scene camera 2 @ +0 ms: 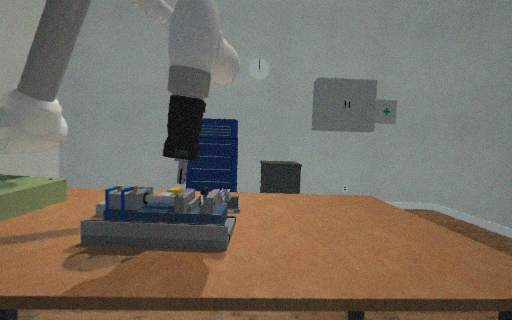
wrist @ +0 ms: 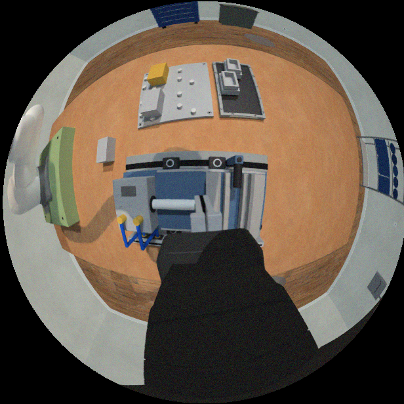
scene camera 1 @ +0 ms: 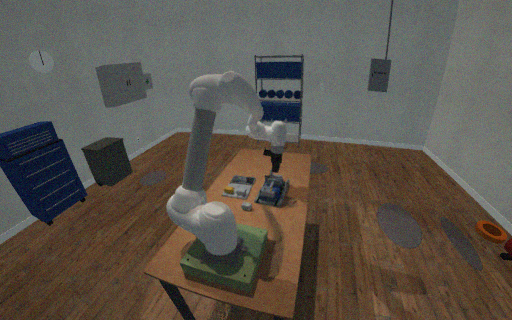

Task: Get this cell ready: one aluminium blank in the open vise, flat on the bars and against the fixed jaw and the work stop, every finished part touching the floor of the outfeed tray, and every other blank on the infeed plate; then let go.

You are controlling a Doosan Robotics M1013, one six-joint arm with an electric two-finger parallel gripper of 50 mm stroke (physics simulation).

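Places are measured from the arm's base along level axes (x right, y back, z down), in metres.
Where they show: gripper, between the fingertips: (scene camera 2: 181, 183) (scene camera 1: 271, 178); arm's base, origin of its link: (scene camera 1: 222, 250).
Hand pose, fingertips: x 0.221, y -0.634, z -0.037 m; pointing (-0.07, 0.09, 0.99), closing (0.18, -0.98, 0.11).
Observation:
Things, the pixels of their top centre, and the offset from my fingertips.
- vise, centre of its top: (scene camera 2: 170, 190) (scene camera 1: 272, 181) dx +0.012, dy +0.024, dz +0.016 m
- grey blank, centre of its top: (scene camera 1: 241, 190) dx -0.217, dy +0.061, dz +0.072 m
- grey block, centre of its top: (scene camera 2: 108, 201) (scene camera 1: 246, 204) dx -0.158, dy +0.209, dz +0.080 m
- yellow block, centre of its top: (scene camera 2: 175, 188) (scene camera 1: 228, 187) dx -0.315, dy +0.039, dz +0.072 m
My gripper (scene camera 1: 274, 172) (scene camera 2: 181, 181) (wrist: 201, 203) is shut and empty, pointing down above the vise (scene camera 1: 270, 194) (scene camera 2: 175, 217) (wrist: 182, 180) near its moving jaw. The vise jaws stand apart; bars and the dark work stop (wrist: 237, 174) show between them, and no blank shows there. The gripper hides part of the vise. A grey blank (scene camera 1: 241, 193) (wrist: 152, 102) sits on the infeed plate (wrist: 200, 95). Another grey block (scene camera 1: 246, 206) (wrist: 105, 150) lies on the table. Two hollow finished parts, one (wrist: 229, 82) nearer and one (wrist: 232, 67) farther, are in the outfeed tray (wrist: 245, 105); floor contact is unclear.
A yellow block (scene camera 1: 228, 190) (scene camera 2: 175, 190) (wrist: 158, 74) sits on the infeed plate's far corner. Blue hoses (scene camera 2: 107, 204) (wrist: 142, 240) rise at the vise's actuator end. The green robot base (scene camera 1: 225, 272) (scene camera 2: 30, 197) (wrist: 62, 175) stands beyond the loose block.

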